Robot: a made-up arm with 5 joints.
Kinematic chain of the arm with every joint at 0, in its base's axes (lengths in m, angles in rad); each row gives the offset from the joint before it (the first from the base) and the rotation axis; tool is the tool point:
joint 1: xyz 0 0 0.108 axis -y
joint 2: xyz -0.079 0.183 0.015 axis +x
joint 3: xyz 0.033 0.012 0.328 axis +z
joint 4: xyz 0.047 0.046 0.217 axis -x
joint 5: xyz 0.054 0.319 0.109 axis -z
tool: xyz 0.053 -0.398 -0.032
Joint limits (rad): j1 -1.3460..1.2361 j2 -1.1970..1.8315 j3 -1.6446..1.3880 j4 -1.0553..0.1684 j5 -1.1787..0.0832
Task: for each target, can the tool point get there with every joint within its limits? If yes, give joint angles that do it. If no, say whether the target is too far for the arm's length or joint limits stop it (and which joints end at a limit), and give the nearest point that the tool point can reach.
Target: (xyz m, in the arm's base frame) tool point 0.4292 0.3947 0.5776
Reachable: yes | joints -0.4959 0.0188 0.8805 -0.4625 -0.3579
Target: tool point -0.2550 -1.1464 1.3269
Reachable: no: too far | nearest point -0.1316 -0.4953 0.7372 | short by 0.887 m
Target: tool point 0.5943 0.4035 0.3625
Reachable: yes | joints -0.8127 -0.0302 0.6480 -0.6833 -0.4750
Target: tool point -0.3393 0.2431 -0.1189
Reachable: no: joint limits stop it (at a limit: joint 1, joint 3, joint 4, joint 5) | nearest point -0.5295 0.3145 0.1692 | short by 0.352 m
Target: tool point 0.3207 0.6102 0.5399
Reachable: yes | joints -0.1984 -0.4700 0.4937 -0.2677 -0.4327
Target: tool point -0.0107 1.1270 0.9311
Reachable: no: joint limits stop it (at a limit: joint 3, joint 4, joint 5) | nearest point -0.0080 0.8851 0.7240 | short by 0.318 m
